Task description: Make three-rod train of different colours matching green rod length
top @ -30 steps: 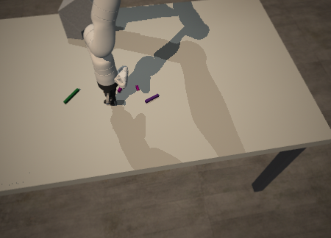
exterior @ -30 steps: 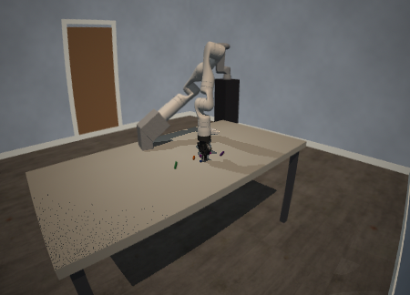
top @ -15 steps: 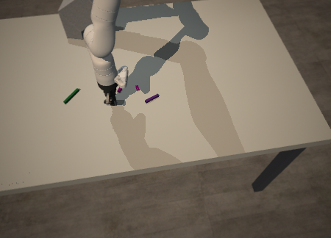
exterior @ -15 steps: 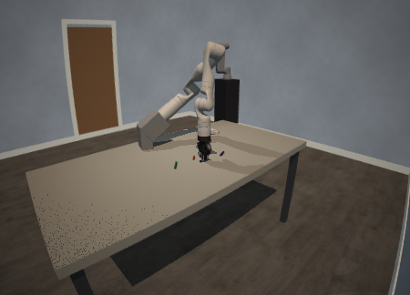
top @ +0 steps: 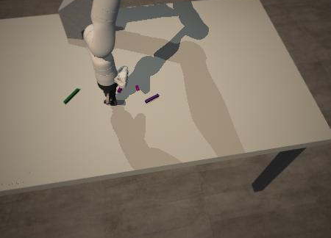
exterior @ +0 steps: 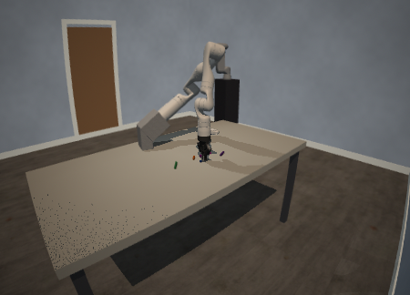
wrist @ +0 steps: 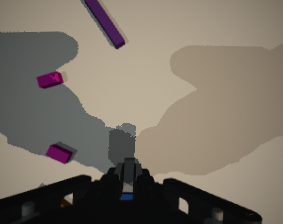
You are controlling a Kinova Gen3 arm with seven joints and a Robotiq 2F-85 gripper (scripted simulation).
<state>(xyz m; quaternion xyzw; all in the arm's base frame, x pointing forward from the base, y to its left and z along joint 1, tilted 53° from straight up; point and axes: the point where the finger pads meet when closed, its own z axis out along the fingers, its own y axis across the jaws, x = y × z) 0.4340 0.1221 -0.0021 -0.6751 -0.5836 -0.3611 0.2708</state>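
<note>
My gripper is now 20 mm above the grey rod. The rest, counted from my hand: orange rod (70 mm behind, 30 mm to the right, 20 mm below); then purple rod (20 mm behind, 150 mm to the left, 20 mm below); then blue rod (20 mm to the right, 20 mm below).
</note>
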